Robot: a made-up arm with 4 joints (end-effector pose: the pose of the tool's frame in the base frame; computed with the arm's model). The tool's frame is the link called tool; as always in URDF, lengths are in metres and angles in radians.
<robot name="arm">
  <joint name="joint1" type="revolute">
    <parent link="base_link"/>
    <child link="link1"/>
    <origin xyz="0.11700 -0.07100 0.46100"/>
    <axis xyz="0 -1 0"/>
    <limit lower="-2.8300" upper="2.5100"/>
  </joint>
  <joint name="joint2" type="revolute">
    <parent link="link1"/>
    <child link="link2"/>
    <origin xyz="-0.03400 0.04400 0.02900"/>
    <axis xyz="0 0 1"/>
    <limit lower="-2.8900" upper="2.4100"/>
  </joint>
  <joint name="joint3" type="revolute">
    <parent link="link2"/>
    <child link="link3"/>
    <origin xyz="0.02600 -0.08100 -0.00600"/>
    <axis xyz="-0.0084 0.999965 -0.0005"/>
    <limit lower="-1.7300" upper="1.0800"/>
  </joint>
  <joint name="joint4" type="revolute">
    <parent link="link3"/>
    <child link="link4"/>
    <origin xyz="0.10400 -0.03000 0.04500"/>
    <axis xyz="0 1 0"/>
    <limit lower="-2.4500" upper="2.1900"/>
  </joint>
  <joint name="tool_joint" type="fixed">
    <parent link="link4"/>
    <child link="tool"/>
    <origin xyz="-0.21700 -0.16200 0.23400"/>
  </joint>
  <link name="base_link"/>
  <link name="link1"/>
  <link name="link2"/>
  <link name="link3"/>
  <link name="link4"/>
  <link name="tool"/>
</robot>
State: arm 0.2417 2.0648 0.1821 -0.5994
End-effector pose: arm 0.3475 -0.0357 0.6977 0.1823 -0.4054 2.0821
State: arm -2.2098 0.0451 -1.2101 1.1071
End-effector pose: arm 0.5369 -0.3134 0.4473 0.0603 2.1065 0.0165
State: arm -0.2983 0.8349 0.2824 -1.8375
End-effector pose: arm 0.1632 -0.2839 0.2631 0.7101 -1.1800 0.5362
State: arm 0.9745 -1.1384 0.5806 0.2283
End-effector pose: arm -0.2707 -0.2836 0.4649 0.8832 -0.1447 -0.7183
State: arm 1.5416 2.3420 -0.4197 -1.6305
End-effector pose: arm 0.3164 0.1594 0.6198 -0.6930 1.1311 -2.6583
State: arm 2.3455 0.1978 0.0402 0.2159
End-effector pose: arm -0.1304 -0.2983 0.2203 -0.2303 -2.0815 0.0633
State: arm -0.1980 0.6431 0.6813 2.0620
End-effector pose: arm 0.5516 0.0099 0.2330 -0.8996 2.7965 0.2685
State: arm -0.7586 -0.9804 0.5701 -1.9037
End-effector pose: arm -0.2330 -0.0629 0.5856 -0.8607 -0.5256 -0.4932
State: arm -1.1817 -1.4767 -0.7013 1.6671
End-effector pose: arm 0.4080 -0.1981 0.8980 -0.1821 1.6798 -1.7278
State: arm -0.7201 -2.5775 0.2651 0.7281
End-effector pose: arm 0.0752 0.0877 0.9621 0.3683 0.5959 -2.6867
